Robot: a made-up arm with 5 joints.
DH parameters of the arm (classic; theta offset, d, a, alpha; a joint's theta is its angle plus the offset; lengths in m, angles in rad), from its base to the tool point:
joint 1: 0 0.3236 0 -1.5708
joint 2: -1.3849 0 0.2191 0
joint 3: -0.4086 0 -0.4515 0
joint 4: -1.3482 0 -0.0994 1.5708
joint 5: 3.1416 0.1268 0 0
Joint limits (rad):
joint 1: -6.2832..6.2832
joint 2: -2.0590..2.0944
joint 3: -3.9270..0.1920
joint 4: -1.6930..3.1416
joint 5: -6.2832..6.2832
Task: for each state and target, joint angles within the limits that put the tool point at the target. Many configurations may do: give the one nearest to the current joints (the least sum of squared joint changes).
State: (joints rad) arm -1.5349 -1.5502 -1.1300 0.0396 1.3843
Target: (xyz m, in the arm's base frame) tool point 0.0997 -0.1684 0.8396
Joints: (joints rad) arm -1.0363 -1.4536 -0.6443 0.1010 1.3843
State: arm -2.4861 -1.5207 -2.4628 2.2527 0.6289
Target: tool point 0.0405 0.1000 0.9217
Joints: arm -1.9556 -1.0130 -2.1460 2.1835 0.6289
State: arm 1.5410 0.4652 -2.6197 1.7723 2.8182
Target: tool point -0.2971 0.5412 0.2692
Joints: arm 2.0728 0.7996 -2.1141 2.0820 2.8182
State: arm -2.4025 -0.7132 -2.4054 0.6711 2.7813
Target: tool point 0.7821 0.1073 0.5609
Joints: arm -3.0052 -1.2668 -3.0446 0.6064 2.7813
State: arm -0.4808 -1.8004 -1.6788 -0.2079 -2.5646
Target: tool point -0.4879 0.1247 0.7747
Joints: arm -0.2502 -1.9556 -1.2825 -0.3893 -2.5646
